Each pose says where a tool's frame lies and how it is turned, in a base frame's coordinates. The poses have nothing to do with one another.
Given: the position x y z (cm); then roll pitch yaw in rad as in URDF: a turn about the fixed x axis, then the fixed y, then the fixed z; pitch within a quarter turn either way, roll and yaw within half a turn.
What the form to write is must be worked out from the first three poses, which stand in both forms.
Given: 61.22, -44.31, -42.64, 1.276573, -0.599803, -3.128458
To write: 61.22, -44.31, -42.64, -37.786, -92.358, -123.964
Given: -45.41, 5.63, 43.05, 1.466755, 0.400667, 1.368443
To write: -45.41, 5.63, 43.05, 54.040, 68.927, 46.494
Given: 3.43, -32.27, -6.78, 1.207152, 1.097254, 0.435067
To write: 3.43, -32.27, -6.78, 47.610, 65.587, -17.208
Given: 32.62, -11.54, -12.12, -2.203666, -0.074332, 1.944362
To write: 32.62, -11.54, -12.12, -74.965, -114.477, 54.398
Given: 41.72, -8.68, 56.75, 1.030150, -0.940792, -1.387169
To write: 41.72, -8.68, 56.75, 10.748, -73.424, -40.765
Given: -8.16, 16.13, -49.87, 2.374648, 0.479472, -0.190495
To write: -8.16, 16.13, -49.87, 134.939, 0.412, -37.829
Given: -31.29, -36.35, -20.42, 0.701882, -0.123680, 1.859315
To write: -31.29, -36.35, -20.42, 34.234, 32.675, 103.876
